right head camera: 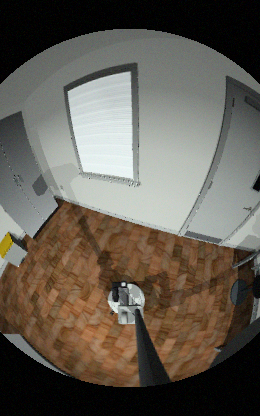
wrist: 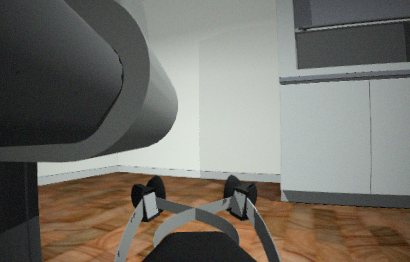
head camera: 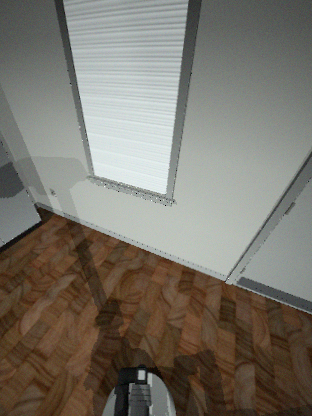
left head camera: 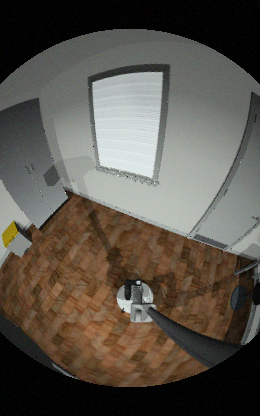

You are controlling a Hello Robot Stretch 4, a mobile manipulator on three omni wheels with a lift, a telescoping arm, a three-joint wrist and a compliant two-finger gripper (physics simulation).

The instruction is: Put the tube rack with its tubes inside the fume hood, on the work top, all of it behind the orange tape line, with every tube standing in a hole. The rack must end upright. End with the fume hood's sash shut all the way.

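Frame: origin at the robot's base, x ahead, y left, z up, level; millimetres.
Seen in the pictures: gripper, fingertip midpoint: (right head camera: 116, 315) (wrist: 194, 190) (left head camera: 127, 313).
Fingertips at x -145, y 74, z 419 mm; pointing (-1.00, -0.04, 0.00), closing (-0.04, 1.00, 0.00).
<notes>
Offsets run from my fingertips to a thing's top centre. "spot": to the spot under its first point.
The fume hood (wrist: 287, 45) stands at the right of the wrist view, above white cabinet doors. The lower bar of its sash @(spot: dx -1387, dy +1104, dz +865 mm) (wrist: 350, 25) is above a dark gap over the work top edge, so the sash looks partly raised. The orange tape line cannot be made out. The tube rack and its tubes do not show in these views. My gripper (wrist: 194, 190) is open in the wrist view, its two black-cupped fingertips wide apart with no object between them. It is away from the hood, which stands farther off to the right.
A grey cupboard (left head camera: 20, 155) (right head camera: 25, 165) stands at the left wall, near a pale box with a yellow top (left head camera: 10, 234) (right head camera: 6, 245). A window @(spot: dx +1471, dy +85, dz +1056 mm) (head camera: 130, 100) and a door (right head camera: 232, 150) are ahead. A dark round disc (left head camera: 239, 298) (right head camera: 239, 292) shows at the right.
</notes>
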